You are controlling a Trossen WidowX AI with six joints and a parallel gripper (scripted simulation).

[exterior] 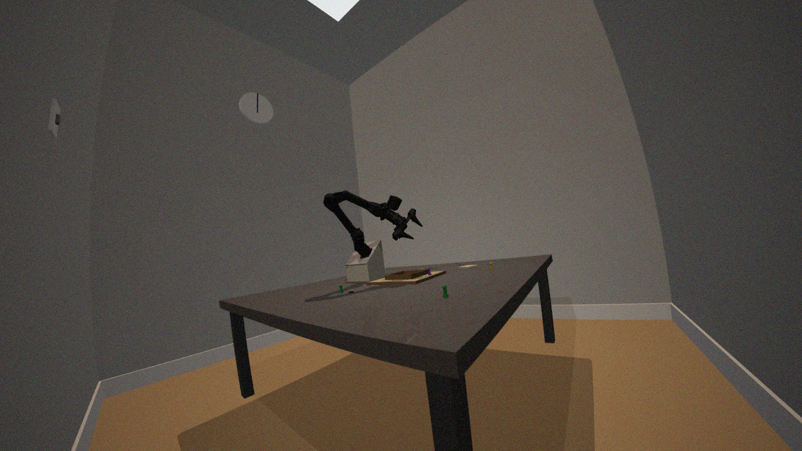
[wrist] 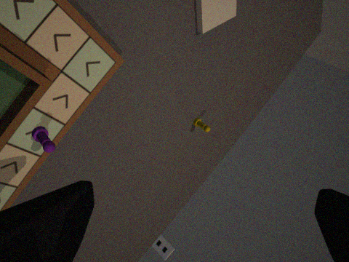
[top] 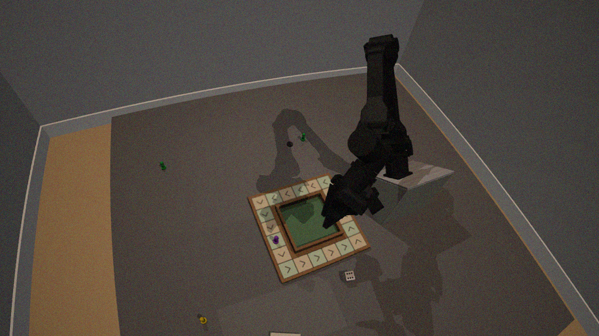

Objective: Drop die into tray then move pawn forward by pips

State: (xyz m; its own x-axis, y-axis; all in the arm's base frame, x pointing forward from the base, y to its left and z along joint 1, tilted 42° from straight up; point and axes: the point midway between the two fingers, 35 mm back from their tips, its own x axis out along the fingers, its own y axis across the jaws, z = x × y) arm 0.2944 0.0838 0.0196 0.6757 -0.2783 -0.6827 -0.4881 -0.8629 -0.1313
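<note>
The white die lies 6 cm behind my gripper tip, 11 cm to the left of it and 21 cm below it. The rest, counted from my gripper tip: pale card (18 cm ahead, 20 cm to the left, 22 cm below); then green dice tray (4 cm behind, 9 cm to the right, 22 cm below); then purple pawn (7 cm ahead, 7 cm to the right, 20 cm below).
</note>
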